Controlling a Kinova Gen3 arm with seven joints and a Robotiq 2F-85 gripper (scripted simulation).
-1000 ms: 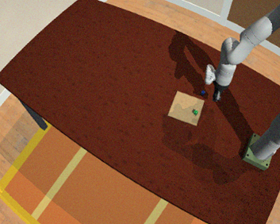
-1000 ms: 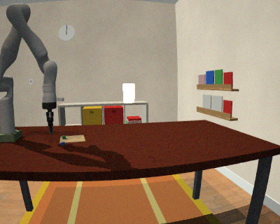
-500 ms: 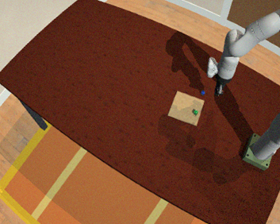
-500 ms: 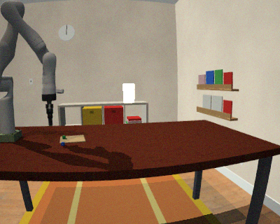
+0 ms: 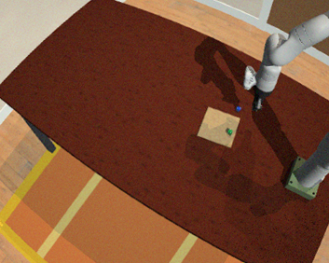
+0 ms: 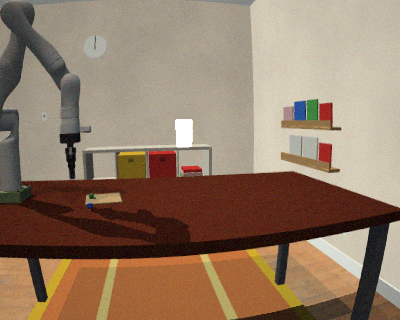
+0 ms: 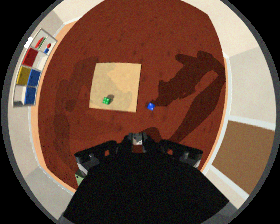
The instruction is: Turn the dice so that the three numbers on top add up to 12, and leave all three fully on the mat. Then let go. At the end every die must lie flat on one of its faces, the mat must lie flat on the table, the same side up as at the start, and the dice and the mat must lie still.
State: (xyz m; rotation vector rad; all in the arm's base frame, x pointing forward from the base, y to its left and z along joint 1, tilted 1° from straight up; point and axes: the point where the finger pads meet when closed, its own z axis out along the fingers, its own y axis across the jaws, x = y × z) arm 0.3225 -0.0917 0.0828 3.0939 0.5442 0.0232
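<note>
Right now my hand is 90 mm short of the tan mat, 100 mm to the right of it and 120 mm above it. Also, from my hand: white die 10 mm below; green die 40 mm ahead, 100 mm to the left, 110 mm below; blue die 60 mm ahead, 20 mm to the right, 110 mm below.
</note>
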